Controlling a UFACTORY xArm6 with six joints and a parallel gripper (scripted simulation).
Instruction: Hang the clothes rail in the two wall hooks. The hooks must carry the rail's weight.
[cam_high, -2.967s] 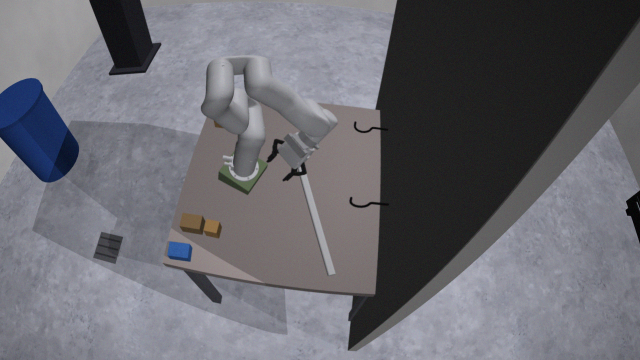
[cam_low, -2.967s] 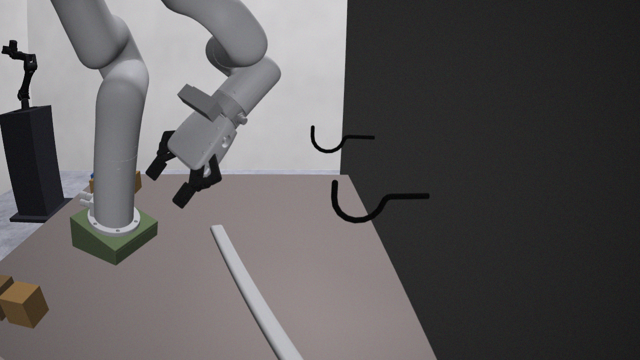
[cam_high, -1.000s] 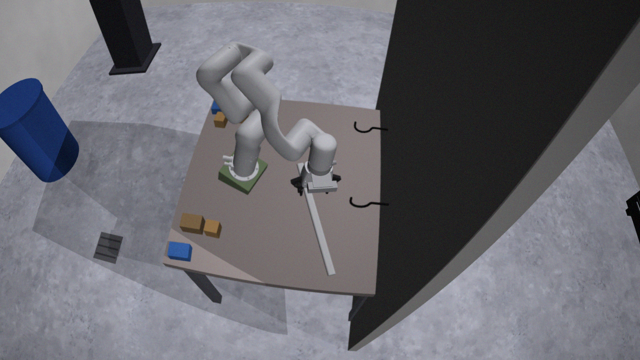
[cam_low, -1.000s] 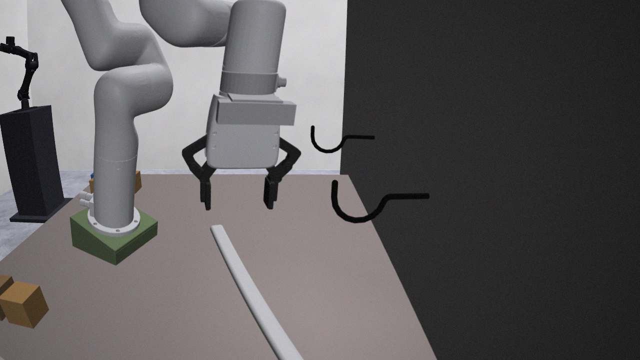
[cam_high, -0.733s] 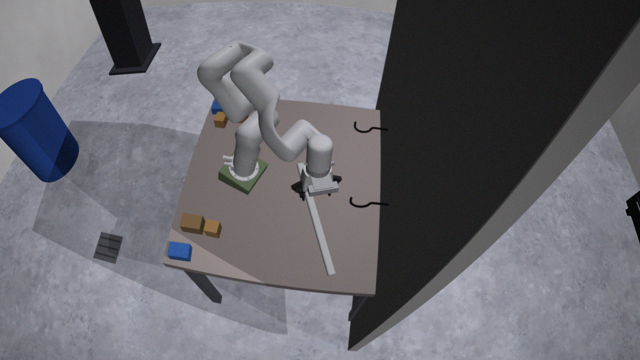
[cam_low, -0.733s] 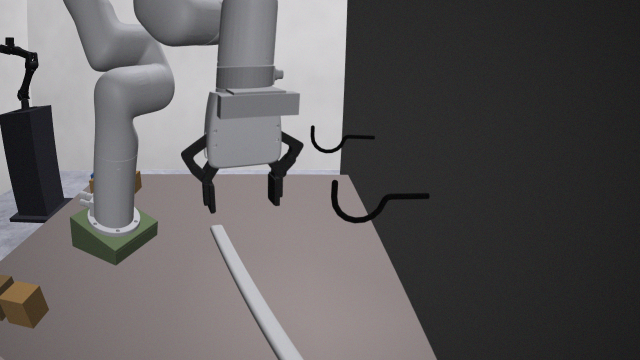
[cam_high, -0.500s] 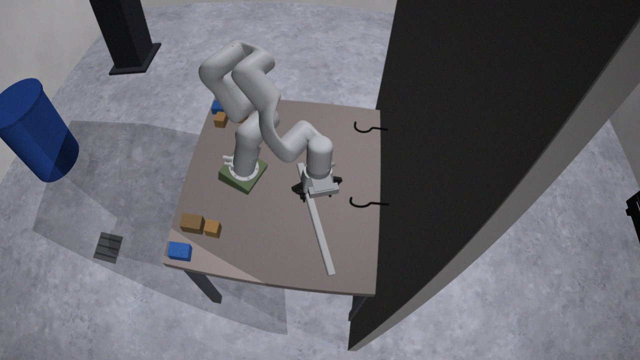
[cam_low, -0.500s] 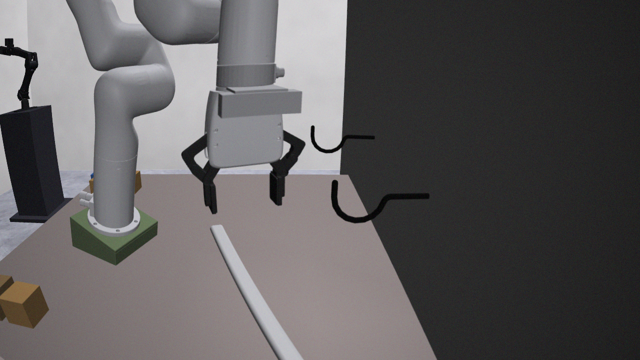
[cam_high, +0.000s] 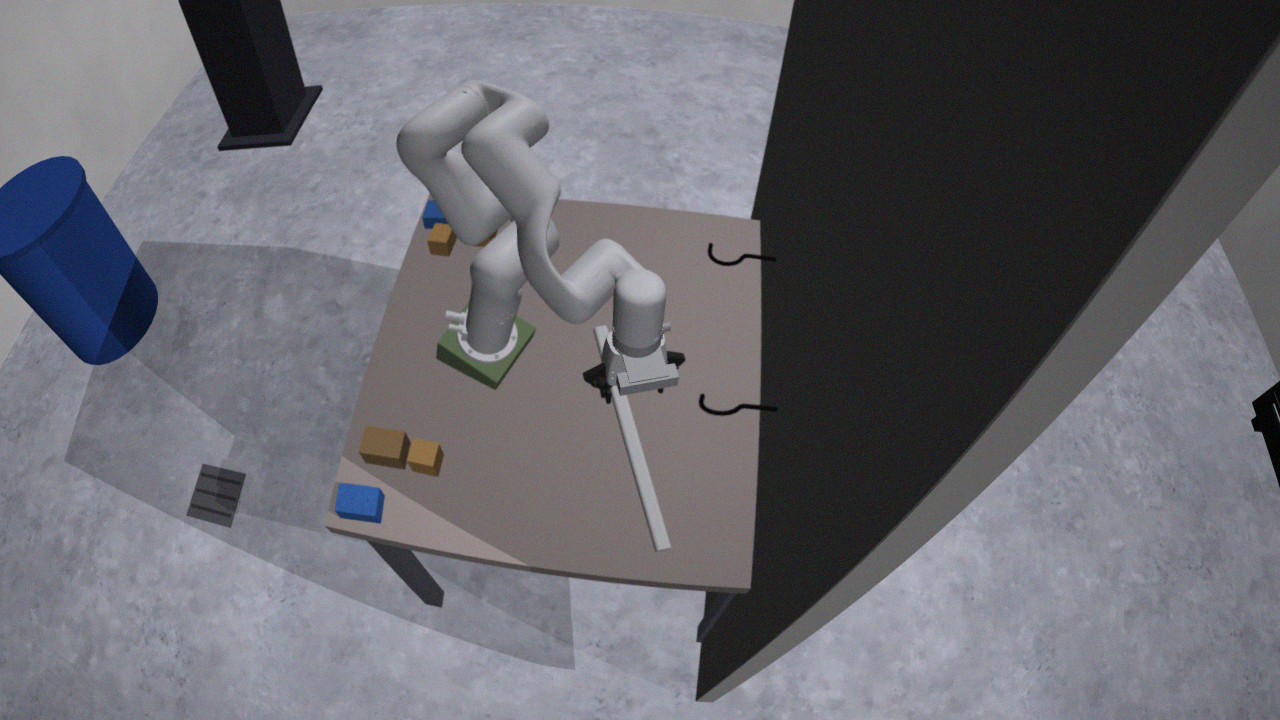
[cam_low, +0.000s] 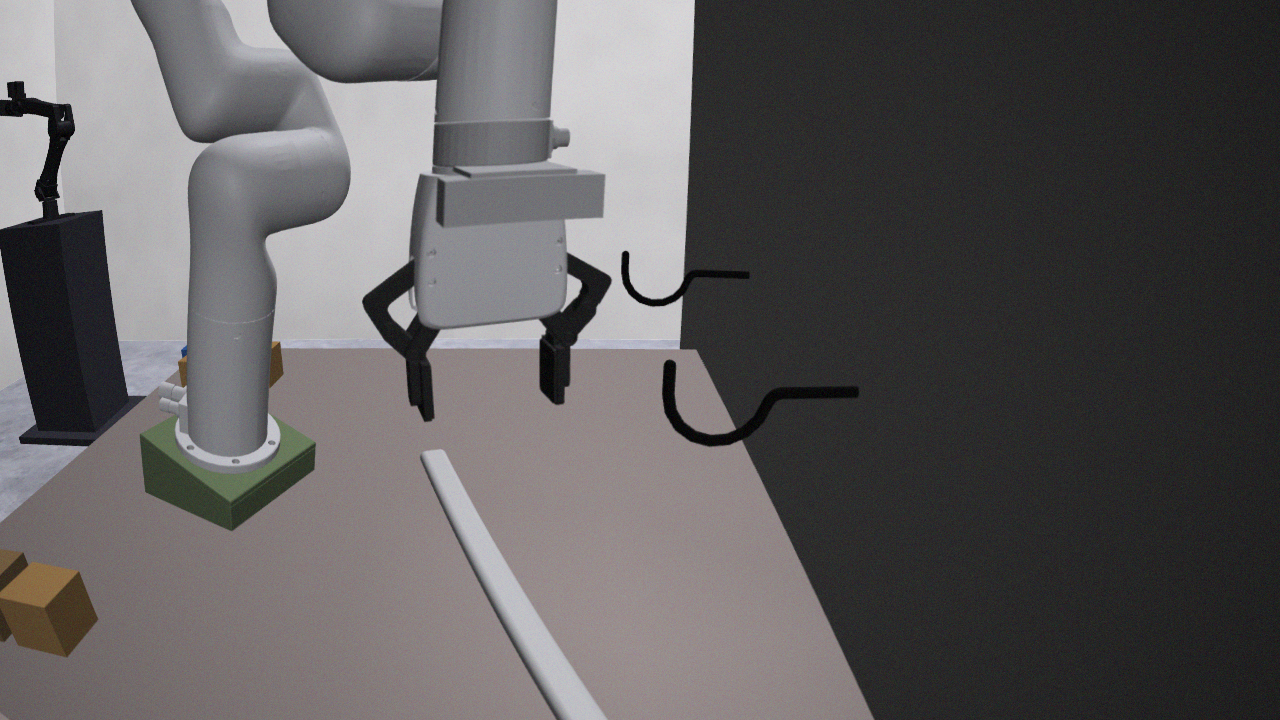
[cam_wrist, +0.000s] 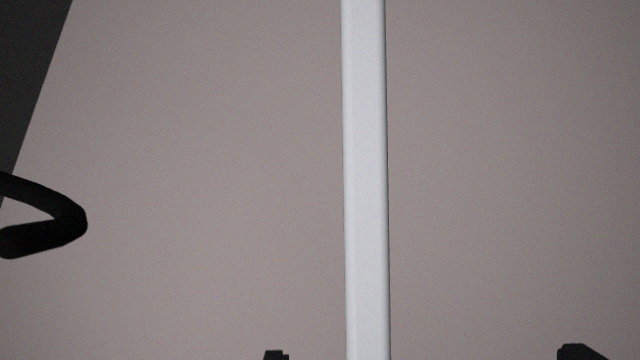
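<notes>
My gripper is now 170 mm above the clothes rail. The rest, counted from my hand: dark wall panel 280 mm ahead, 140 mm to the left, 250 mm above.
</notes>
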